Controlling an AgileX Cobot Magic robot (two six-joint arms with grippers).
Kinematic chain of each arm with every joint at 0, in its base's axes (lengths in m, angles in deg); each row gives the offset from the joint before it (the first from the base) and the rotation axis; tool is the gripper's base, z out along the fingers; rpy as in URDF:
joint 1: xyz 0 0 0.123 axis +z
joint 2: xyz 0 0 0 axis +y
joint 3: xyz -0.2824 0 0.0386 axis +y
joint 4: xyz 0.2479 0 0.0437 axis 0.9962 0 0.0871
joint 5: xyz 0 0 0 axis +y
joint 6: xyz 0.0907 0 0.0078 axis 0.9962 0 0.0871
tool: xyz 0 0 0 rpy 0 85 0
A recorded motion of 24 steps. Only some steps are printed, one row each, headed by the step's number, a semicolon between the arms.
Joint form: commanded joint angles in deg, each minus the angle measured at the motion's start. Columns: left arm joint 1, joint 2, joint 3, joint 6, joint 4, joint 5; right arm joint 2, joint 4, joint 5, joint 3, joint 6, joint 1.
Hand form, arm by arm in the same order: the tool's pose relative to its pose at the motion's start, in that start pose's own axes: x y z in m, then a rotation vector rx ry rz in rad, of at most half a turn. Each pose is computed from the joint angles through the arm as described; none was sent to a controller.
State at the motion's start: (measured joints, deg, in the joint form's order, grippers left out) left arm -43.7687 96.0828 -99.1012 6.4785 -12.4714 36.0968; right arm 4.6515 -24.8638 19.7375 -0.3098 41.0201 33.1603
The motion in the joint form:
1: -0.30 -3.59 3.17 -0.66 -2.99 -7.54; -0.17 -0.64 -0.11 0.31 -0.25 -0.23
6: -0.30 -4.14 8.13 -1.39 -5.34 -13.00; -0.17 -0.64 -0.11 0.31 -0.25 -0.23
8: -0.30 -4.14 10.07 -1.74 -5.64 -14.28; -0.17 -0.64 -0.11 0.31 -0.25 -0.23
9: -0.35 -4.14 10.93 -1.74 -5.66 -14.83; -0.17 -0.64 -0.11 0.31 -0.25 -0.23
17: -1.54 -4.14 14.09 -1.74 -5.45 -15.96; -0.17 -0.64 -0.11 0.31 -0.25 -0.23
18: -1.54 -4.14 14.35 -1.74 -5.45 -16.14; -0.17 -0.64 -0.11 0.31 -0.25 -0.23
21: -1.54 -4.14 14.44 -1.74 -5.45 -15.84; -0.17 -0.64 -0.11 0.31 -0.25 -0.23
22: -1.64 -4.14 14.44 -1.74 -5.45 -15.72; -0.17 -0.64 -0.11 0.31 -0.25 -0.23
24: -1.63 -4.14 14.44 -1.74 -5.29 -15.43; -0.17 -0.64 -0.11 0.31 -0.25 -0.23
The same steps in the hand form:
1: -0.0092 -0.0051 -0.0190 0.0192 -0.1403 -0.0526; 0.0012 -0.0008 0.0003 0.0060 -0.0026 -0.0140
6: 0.0048 -0.0023 -0.0098 0.0188 -0.1609 -0.1123; 0.0012 -0.0008 0.0003 0.0060 -0.0026 -0.0140
8: 0.0127 -0.0008 -0.0048 0.0138 -0.1499 -0.1276; 0.0012 -0.0008 0.0003 0.0060 -0.0026 -0.0140
9: 0.0163 -0.0004 -0.0026 0.0112 -0.1445 -0.1295; 0.0012 -0.0008 0.0003 0.0060 -0.0026 -0.0140
17: 0.0318 -0.0057 0.0059 0.0178 -0.1059 -0.1244; 0.0012 -0.0008 0.0003 0.0060 -0.0026 -0.0140
18: 0.0329 -0.0055 0.0065 0.0167 -0.1046 -0.1250; 0.0012 -0.0008 0.0003 0.0060 -0.0026 -0.0140
21: 0.0339 -0.0055 0.0067 0.0172 -0.0978 -0.1251; 0.0012 -0.0008 0.0003 0.0060 -0.0026 -0.0140
22: 0.0341 -0.0062 0.0068 0.0191 -0.0955 -0.1243; 0.0012 -0.0008 0.0003 0.0060 -0.0026 -0.0140
24: 0.0346 -0.0061 0.0068 0.0186 -0.0904 -0.1217; 0.0012 -0.0008 0.0003 0.0060 -0.0026 -0.0140

